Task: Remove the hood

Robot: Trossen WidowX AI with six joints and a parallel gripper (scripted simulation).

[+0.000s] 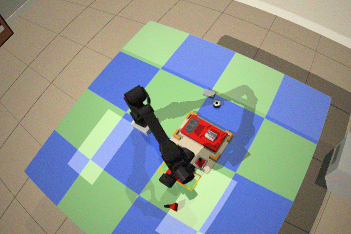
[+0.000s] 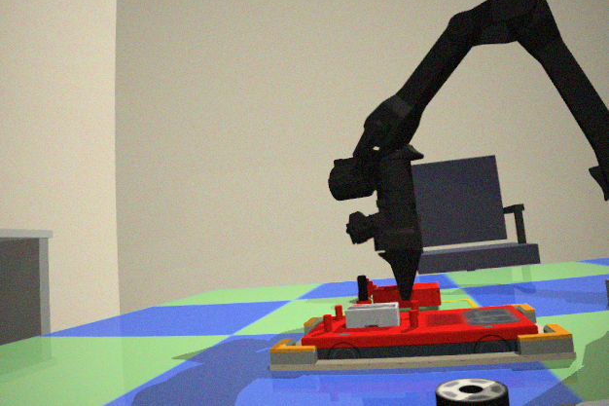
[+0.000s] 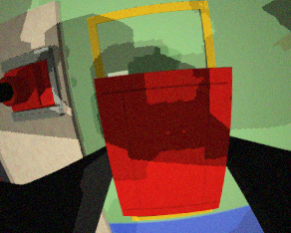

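Right now my gripper tip is 9 cm to the right of the black peg, 6 cm short of it and 2 cm below it. The rest, counted from my gripper tip: black-and-white wheel: 41 cm to the left, 1 cm below, 1 cm behind; then beige base plate: 20 cm to the left, 1 cm below, 1 cm ahead; then red hood: right at my gripper tip.
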